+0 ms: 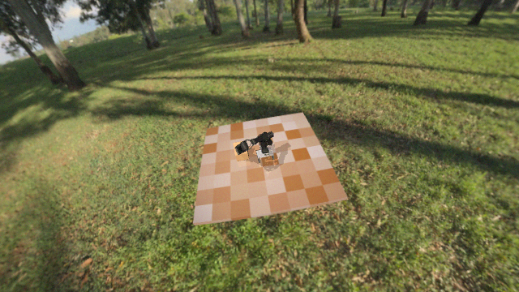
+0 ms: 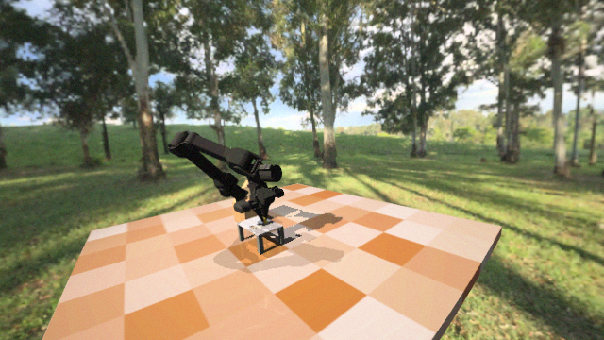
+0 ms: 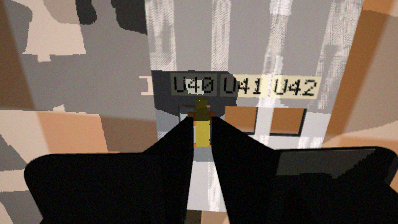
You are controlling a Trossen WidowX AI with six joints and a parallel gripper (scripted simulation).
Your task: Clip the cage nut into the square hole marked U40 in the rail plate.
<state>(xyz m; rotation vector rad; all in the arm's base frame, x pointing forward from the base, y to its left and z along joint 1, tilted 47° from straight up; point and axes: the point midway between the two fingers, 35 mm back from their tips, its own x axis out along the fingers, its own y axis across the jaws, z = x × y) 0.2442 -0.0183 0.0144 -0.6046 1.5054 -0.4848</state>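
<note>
My gripper tip is now 1 cm above the cage nut.
</note>
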